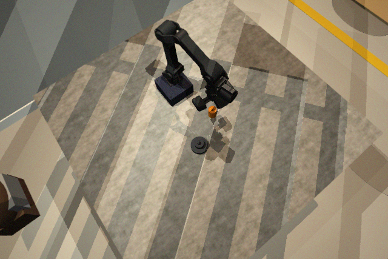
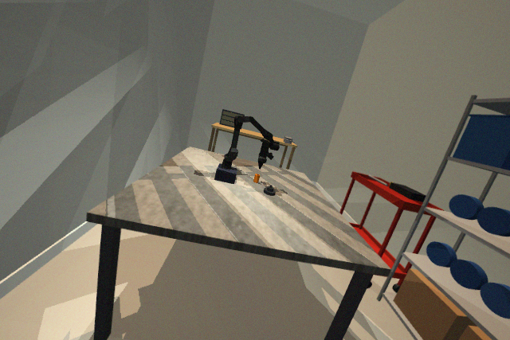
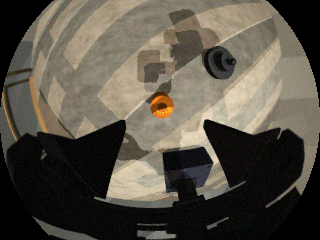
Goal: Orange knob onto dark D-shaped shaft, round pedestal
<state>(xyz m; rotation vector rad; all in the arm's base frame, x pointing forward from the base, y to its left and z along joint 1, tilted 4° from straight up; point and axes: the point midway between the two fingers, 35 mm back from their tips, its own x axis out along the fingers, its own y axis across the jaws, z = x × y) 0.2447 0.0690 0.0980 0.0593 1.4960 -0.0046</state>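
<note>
Right now my gripper tip is 9 cm above the orange knob. Round my gripper tip: round pedestal (10 cm ahead, 15 cm to the right, 9 cm below).
</note>
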